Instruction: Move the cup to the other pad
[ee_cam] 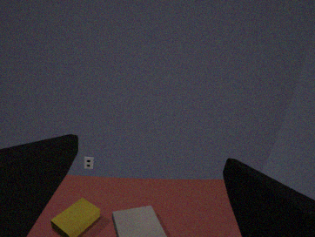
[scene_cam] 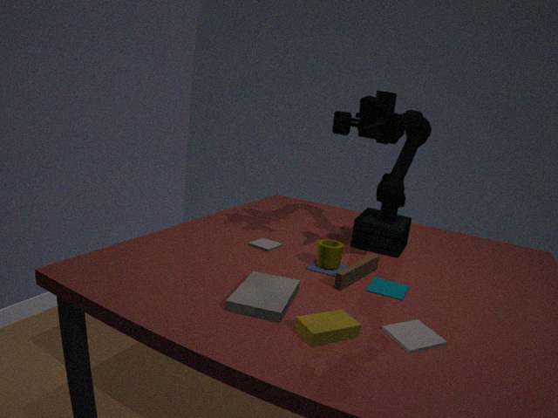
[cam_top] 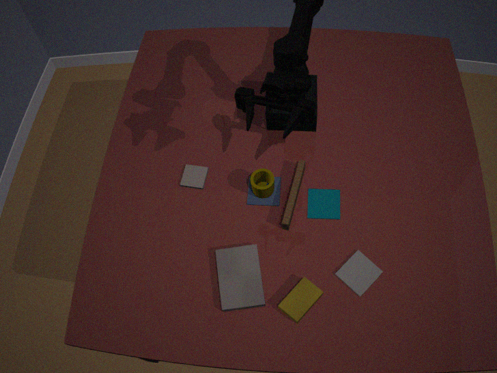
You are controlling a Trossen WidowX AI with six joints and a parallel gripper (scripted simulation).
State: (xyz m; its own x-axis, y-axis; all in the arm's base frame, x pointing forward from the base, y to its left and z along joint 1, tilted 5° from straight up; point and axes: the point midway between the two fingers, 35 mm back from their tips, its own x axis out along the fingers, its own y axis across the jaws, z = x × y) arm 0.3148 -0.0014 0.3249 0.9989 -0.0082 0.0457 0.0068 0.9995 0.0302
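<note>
Now: gripper tip 6 cm past the yellow cup, 4 cm to the left of it and 36 cm above it. From my gripper tip the other things lie so: wooden bar: 6 cm behind, 5 cm to the left, 39 cm below; then blue pad: 6 cm behind, 4 cm to the right, 41 cm below; then teal pad: 6 cm behind, 15 cm to the left, 41 cm below.
</note>
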